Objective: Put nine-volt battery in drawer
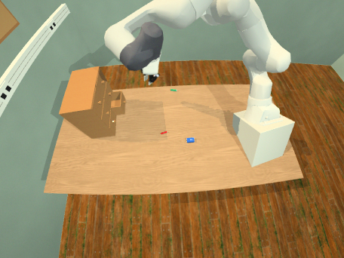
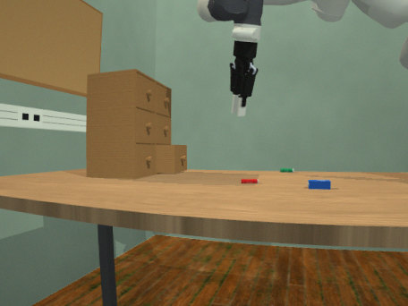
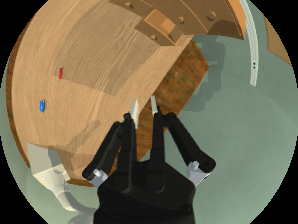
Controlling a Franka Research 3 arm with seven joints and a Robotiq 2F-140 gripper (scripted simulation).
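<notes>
The nine-volt battery is 23 cm behind my hand, 32 cm to the left of it and 23 cm below it. The rest, counted from my hand: red cylinder: 7 cm behind, 25 cm to the left, 23 cm below; green cylinder: 16 cm behind, 11 cm to the right, 23 cm below.
</notes>
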